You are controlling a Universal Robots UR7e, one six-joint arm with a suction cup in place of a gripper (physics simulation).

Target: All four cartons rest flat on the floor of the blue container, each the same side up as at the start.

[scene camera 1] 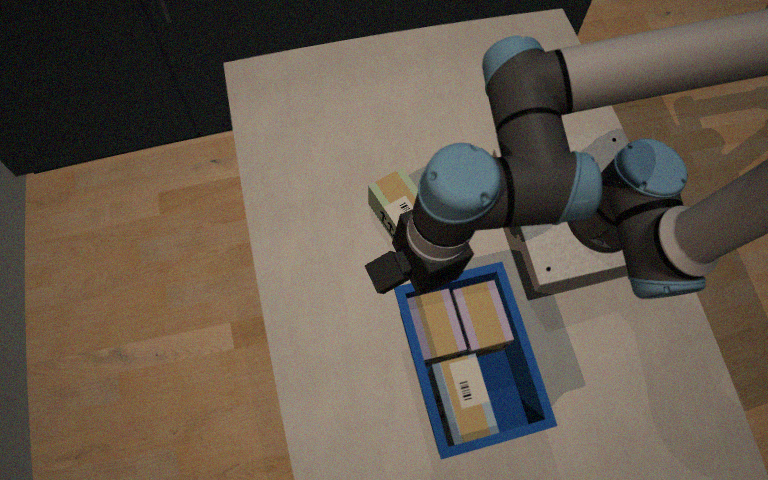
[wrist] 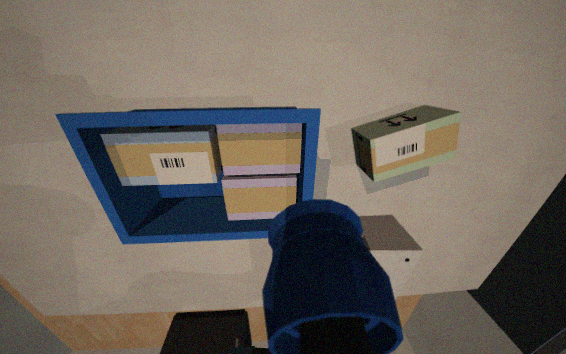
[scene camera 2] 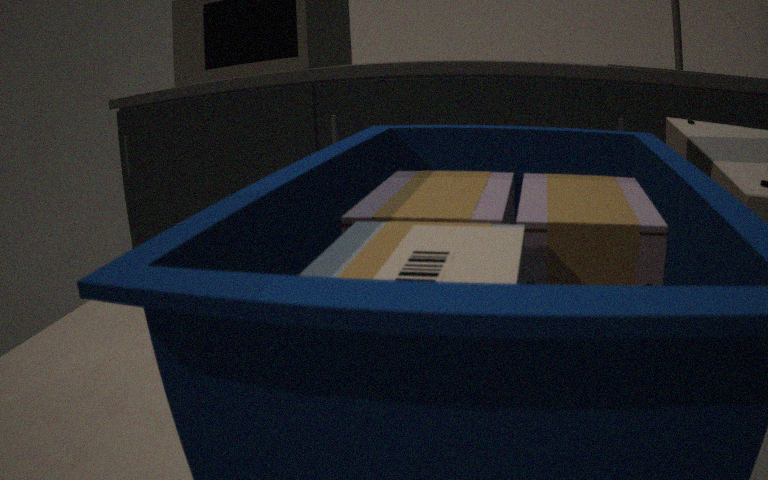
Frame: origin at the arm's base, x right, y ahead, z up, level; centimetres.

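Where they show: hand, tool point: (wrist: 315, 237); arm's base, link origin: (scene camera 1: 602, 216).
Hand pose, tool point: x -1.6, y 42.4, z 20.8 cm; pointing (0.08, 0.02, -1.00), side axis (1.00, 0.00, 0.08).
Things, the pixels of their centre, and the offset from my tool point. Level surfaces: height alone.
- green-edged carton, body centre: (scene camera 1: 403, 212) (wrist: 400, 142) dx +20.4, dy -8.9, dz -26.2 cm
- blue container, body centre: (scene camera 2: 502, 296) (wrist: 216, 168) (scene camera 1: 468, 363) dx -11.8, dy -5.9, dz -24.0 cm
- blue-edged carton, body centre: (scene camera 2: 408, 377) (scene camera 1: 461, 402) (wrist: 174, 150) dx -17.4, dy -1.8, dz -24.8 cm
- table, surface height: dz -30.1 cm
A green-edged carton (scene camera 1: 391, 187) (wrist: 442, 137) stands on the table outside the blue container (scene camera 1: 498, 436) (scene camera 2: 396, 297) (wrist: 190, 117), with a barcode label on top and arrows on one side. Inside the container, a blue-edged carton (scene camera 1: 465, 418) (scene camera 2: 430, 237) (wrist: 137, 155) lies with its barcode label up. Two lilac-edged cartons lie side by side at the other end: one (scene camera 1: 438, 322) (scene camera 2: 444, 195) (wrist: 260, 150) by the long wall, the other (scene camera 1: 483, 316) (scene camera 2: 589, 198) (wrist: 260, 200) beside it. My suction cup (wrist: 316, 217) is open, holding nothing, above the table; the arm hides it in scene camera 1.
The arm's wrist (scene camera 1: 458, 181) hangs over the table (scene camera 1: 317, 226) near the container's end and partly covers the green-edged carton in scene camera 1. A pale mounting block (scene camera 1: 583, 271) stands beside the container. Dark cabinets (scene camera 1: 113, 73) (scene camera 2: 226, 141) stand beyond the table.
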